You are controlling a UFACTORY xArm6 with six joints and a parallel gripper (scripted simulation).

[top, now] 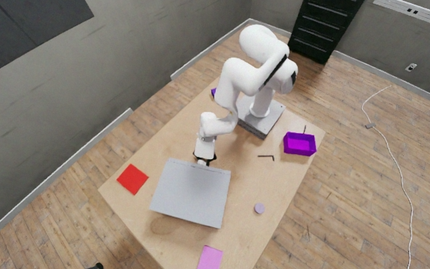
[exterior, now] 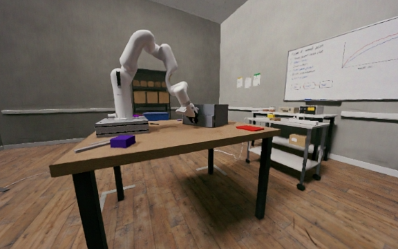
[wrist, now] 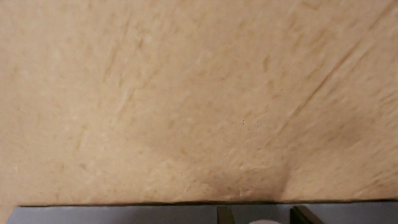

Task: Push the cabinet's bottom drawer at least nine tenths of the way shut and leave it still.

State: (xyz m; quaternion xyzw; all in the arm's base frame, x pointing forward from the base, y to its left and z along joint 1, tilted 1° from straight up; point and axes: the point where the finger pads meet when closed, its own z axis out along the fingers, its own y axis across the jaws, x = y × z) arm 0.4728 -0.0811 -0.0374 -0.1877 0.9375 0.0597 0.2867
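The bottom drawer lies 120 mm ahead of my hand, 50 mm to the left of it and 20 mm below it. From my hand the other things lie so: grey cabinet (140 mm ahead, 60 mm to the left, 30 mm above); then lilac disc (20 mm ahead, 370 mm to the left, 40 mm below); then red square (300 mm ahead, 290 mm to the right, 40 mm below).
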